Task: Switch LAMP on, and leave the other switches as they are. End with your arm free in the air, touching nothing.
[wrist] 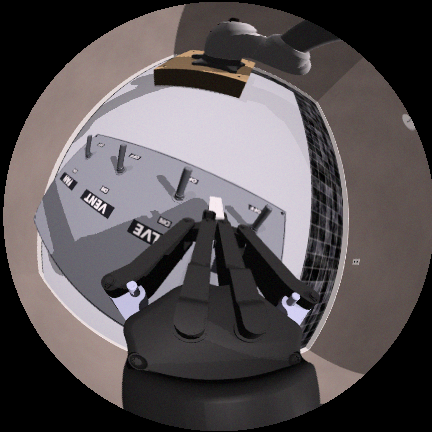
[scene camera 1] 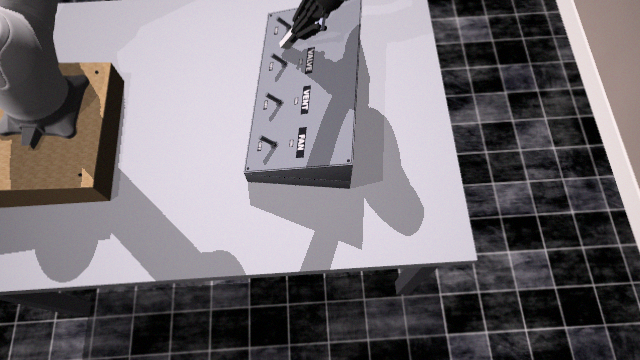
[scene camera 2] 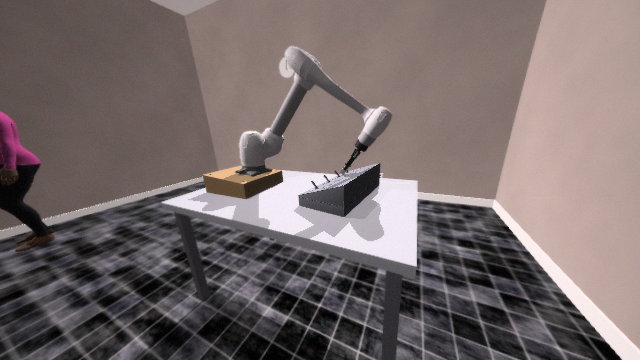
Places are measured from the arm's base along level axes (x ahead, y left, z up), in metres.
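Pixels of known places: gripper, fingertip midpoint: (wrist: 213, 205) (scene camera 1: 284, 46) (scene camera 2: 342, 173); arm's base, link origin: (wrist: 219, 62) (scene camera 1: 45, 105) (scene camera 2: 254, 171).
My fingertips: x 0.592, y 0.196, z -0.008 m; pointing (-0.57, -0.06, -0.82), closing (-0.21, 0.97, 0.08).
Observation:
Ahead of a thing's pixels: the offset from my fingertips to its top centre. Level surfaces: height alone.
The grey sloped switch panel (scene camera 1: 325, 155) (scene camera 2: 362, 189) (wrist: 150, 170) stands on the table. My gripper (scene camera 1: 285, 39) (scene camera 2: 345, 171) (wrist: 213, 205) is shut and empty, its white tips low over the panel between the LAMP and VALVE levers. The LAMP lever @(dz +0.033, dx -0.004, dy +0.068 m) (scene camera 1: 284, 23) (wrist: 263, 217) leans to its OFF side; a gap to the tips shows in the wrist view. The LAMP name plate is hidden behind the gripper. The VALVE lever @(dz +0.033, dx -0.012, dy -0.052 m) (scene camera 1: 279, 60) (wrist: 184, 182), VENT lever @(dz +0.033, dx -0.020, dy -0.171 m) (scene camera 1: 274, 98) (wrist: 122, 157) and FAN lever @(dz +0.033, dx -0.027, dy -0.291 m) (scene camera 1: 268, 141) (wrist: 89, 146) also lean to OFF.
The arm's base stands on a wooden block (scene camera 1: 111, 160) (scene camera 2: 225, 187) (wrist: 200, 79) on the white table @(dz -0.093 m) (scene camera 1: 190, 100) (scene camera 2: 280, 222) (wrist: 200, 120). The arm reaches above the table to the panel. A person in a pink top (scene camera 2: 15, 145) is at the far left of scene camera 2.

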